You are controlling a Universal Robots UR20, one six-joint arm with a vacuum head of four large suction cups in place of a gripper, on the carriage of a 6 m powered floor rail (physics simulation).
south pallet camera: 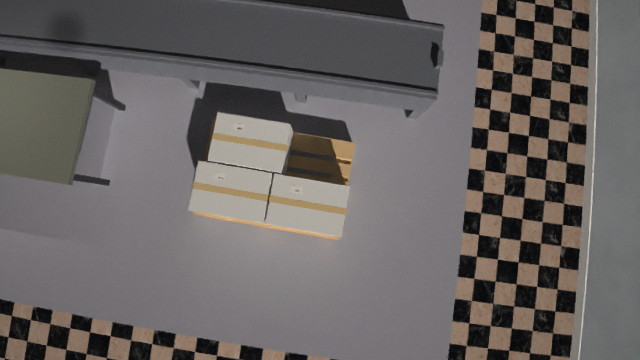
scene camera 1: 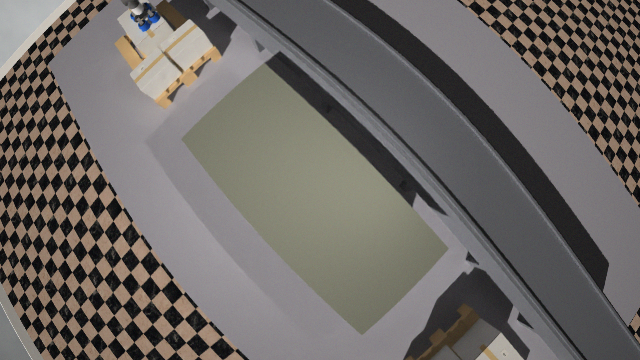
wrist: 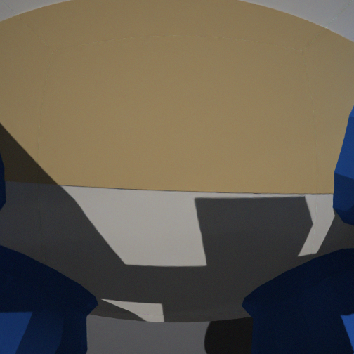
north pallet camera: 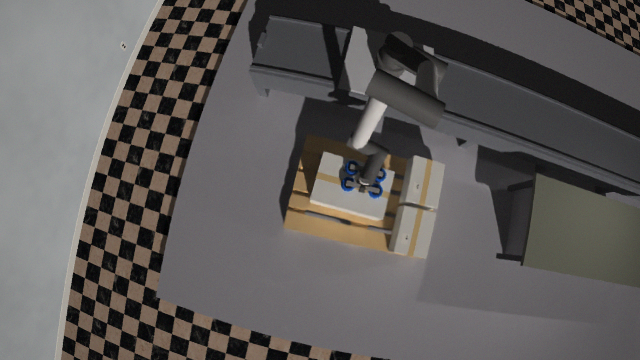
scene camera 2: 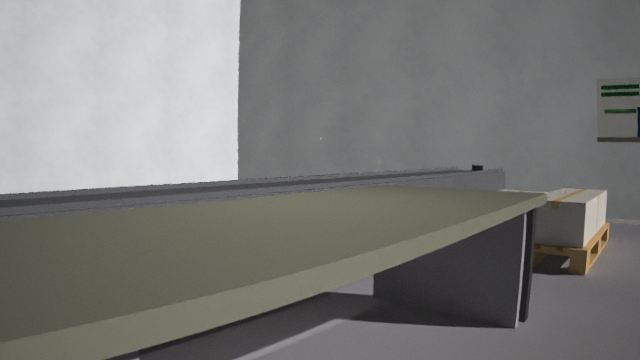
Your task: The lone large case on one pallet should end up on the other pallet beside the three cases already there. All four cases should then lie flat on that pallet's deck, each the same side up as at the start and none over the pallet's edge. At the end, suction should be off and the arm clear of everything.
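Places are measured from the arm's base along level axes (x back, y down, z right), in metres.
Pixels of known places: hand, its tool point: (scene camera 1: pixel 148 20); arm's base, origin of its link: (north pallet camera: pixel 389 65).
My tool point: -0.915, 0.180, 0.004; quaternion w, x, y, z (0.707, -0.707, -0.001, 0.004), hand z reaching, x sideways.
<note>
For each thing: its top centre in the pictures, then the offset to it from my tool point, as dx, dy, dz. "pt": a spot on its surface instead. Level surfaces: height alone.
- lone large white case, centre of its top: (north pallet camera: pixel 353 185) (scene camera 1: pixel 139 19) -0.057, -0.023, +0.064
- north pallet, a spot on its surface: (north pallet camera: pixel 320 230) pt -0.435, +0.247, +0.215
- green-topped table, height of its surface: dy -0.140
The lone large white case (north pallet camera: pixel 335 192) (scene camera 1: pixel 131 26) (wrist: pixel 160 240) with a tan tape band lies flat on the north pallet (north pallet camera: pixel 320 230) (scene camera 1: pixel 127 50). My vacuum head (north pallet camera: pixel 362 181) (scene camera 1: pixel 145 21) is over it, its blue cups down at the case top, towards the case's right part in the north pallet view. The wrist view shows the tape very close; whether suction holds is not visible. The south pallet (south pallet camera: pixel 320 159) (scene camera 2: pixel 579 261) carries three large cases (south pallet camera: pixel 245 155) (south pallet camera: pixel 230 200) (south pallet camera: pixel 305 212), flat, with bare deck at its upper right in the south pallet view.
Two smaller cases (north pallet camera: pixel 425 182) (north pallet camera: pixel 414 232) stand at the north pallet's right end, close beside the large case. The long grey rail (north pallet camera: pixel 525 100) (south pallet camera: pixel 225 45) runs behind both pallets. The green-topped table (scene camera 1: pixel 315 195) (scene camera 2: pixel 300 240) stands between them. The arm reaches over from the rail.
</note>
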